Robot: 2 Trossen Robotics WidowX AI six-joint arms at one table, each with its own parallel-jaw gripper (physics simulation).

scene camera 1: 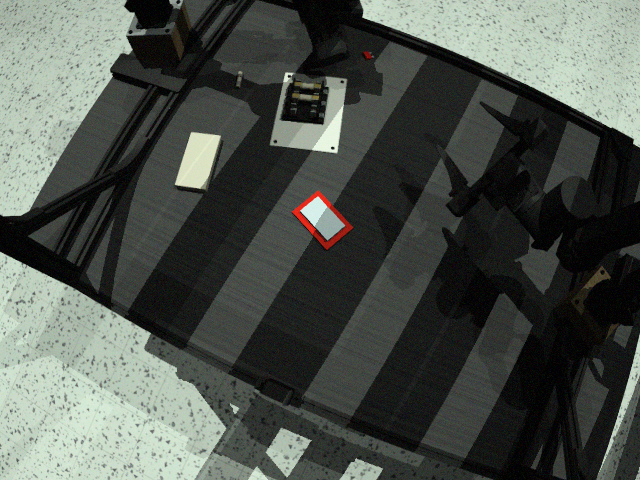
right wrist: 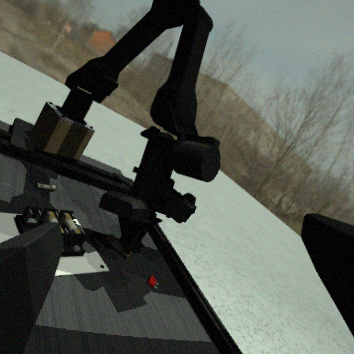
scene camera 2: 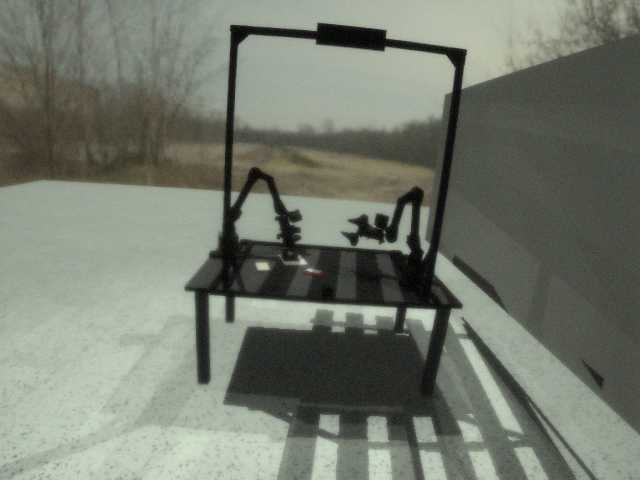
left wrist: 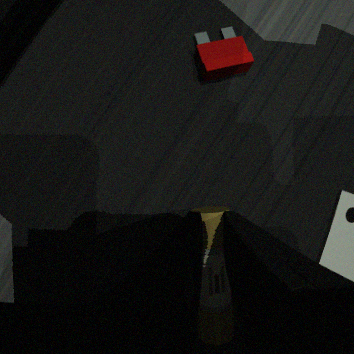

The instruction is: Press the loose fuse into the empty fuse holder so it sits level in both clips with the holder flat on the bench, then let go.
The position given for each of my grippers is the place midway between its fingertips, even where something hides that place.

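Right gripper (scene camera 1: 458, 123), also (right wrist: 183, 230): open, holding nothing. Left gripper (scene camera 1: 336, 54), also (right wrist: 127, 252) and (left wrist: 210, 222). Cream block (scene camera 1: 195, 172), on the table. Red-framed card (scene camera 1: 317, 214), on the table; out of frame in the right wrist view, out of frame in the left wrist view.
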